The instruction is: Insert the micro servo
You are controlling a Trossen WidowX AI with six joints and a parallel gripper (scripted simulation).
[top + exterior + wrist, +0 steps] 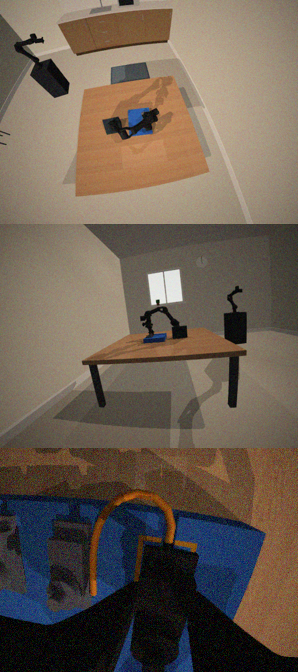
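My gripper tip is now 110 mm past the deck, 90 mm to the right of it and 70 mm above it.
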